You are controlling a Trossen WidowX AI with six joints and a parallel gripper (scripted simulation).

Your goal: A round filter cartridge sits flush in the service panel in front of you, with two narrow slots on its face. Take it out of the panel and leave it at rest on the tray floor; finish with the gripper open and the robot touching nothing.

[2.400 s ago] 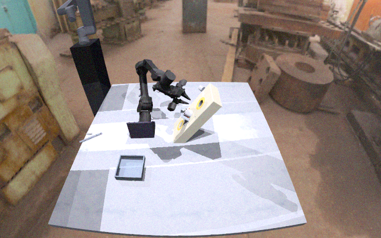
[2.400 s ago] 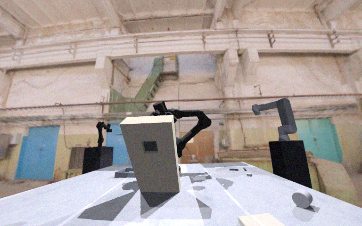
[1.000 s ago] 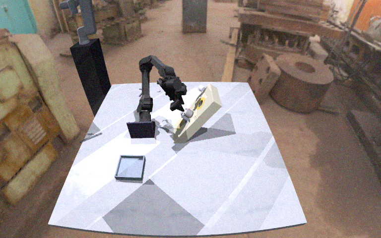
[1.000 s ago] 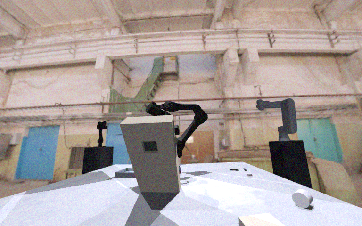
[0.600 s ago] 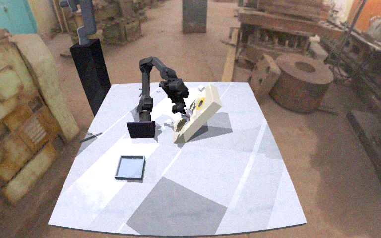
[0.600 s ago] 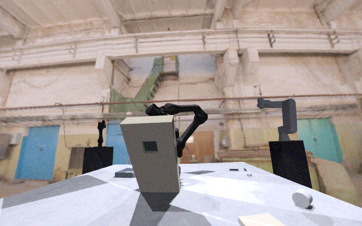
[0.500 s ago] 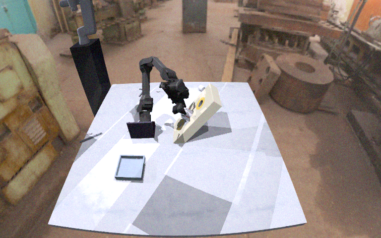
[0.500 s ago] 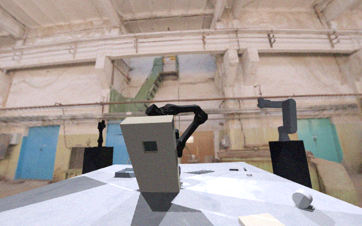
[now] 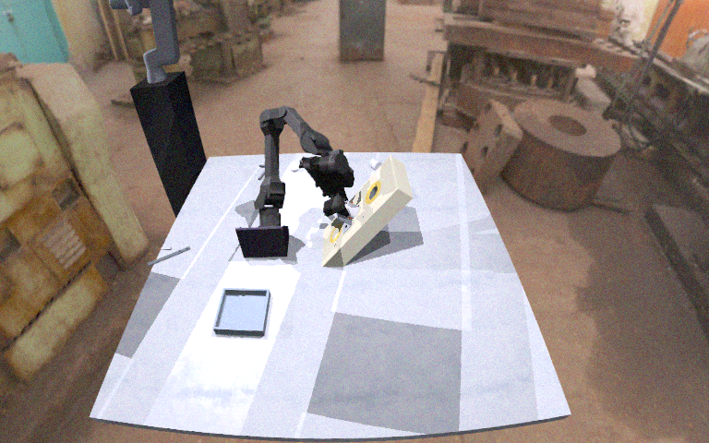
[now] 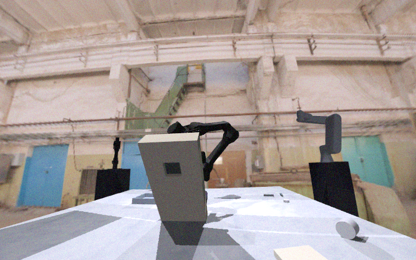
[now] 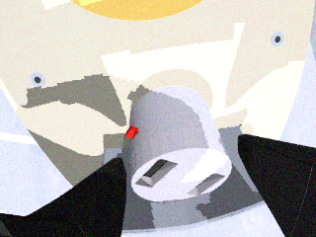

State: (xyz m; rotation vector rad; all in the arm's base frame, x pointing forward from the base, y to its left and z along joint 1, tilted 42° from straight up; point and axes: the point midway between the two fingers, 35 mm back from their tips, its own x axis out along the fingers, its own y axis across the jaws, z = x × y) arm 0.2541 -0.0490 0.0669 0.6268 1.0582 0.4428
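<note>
My gripper tip is now 50 mm short of the cream service panel and 20 mm above it. Round my gripper tip: grey tray: 310 mm behind, 290 mm to the right, 160 mm below.
</note>
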